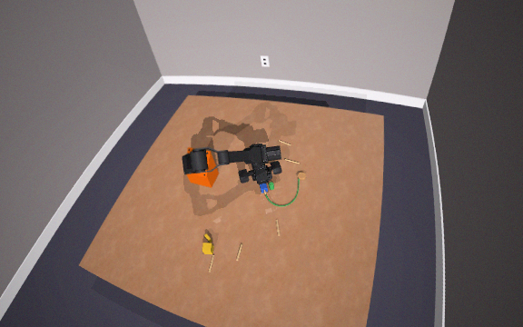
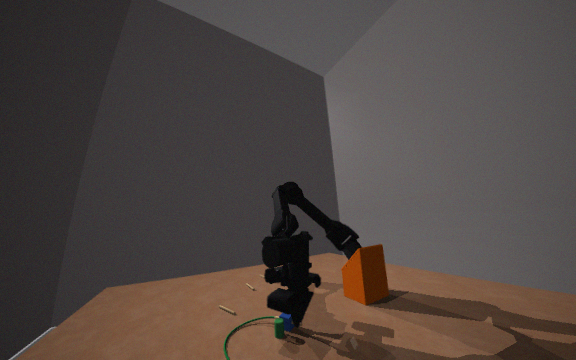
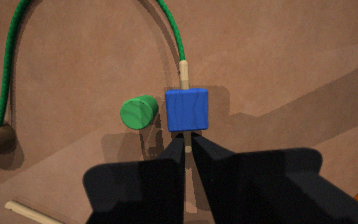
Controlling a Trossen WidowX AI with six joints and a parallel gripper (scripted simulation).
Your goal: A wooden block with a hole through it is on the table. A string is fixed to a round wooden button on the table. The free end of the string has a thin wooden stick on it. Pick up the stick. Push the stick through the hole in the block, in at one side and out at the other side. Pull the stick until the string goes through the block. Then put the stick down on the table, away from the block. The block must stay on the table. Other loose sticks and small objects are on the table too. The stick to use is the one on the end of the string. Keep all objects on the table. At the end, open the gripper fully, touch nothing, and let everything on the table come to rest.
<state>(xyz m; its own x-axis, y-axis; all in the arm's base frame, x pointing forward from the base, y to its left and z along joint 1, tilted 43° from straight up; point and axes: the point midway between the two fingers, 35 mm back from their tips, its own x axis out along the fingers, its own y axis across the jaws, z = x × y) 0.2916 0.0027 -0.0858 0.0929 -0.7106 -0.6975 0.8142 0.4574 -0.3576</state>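
Now: gripper tip 2 cm short of the blue block and 2 cm to the left of it. From my gripper tip the other things lie so: round wooden button (16 cm ahead, 10 cm to the left); then green cylinder (5 cm ahead, 1 cm above); then thin stick (2 cm ahead, 3 cm to the right).
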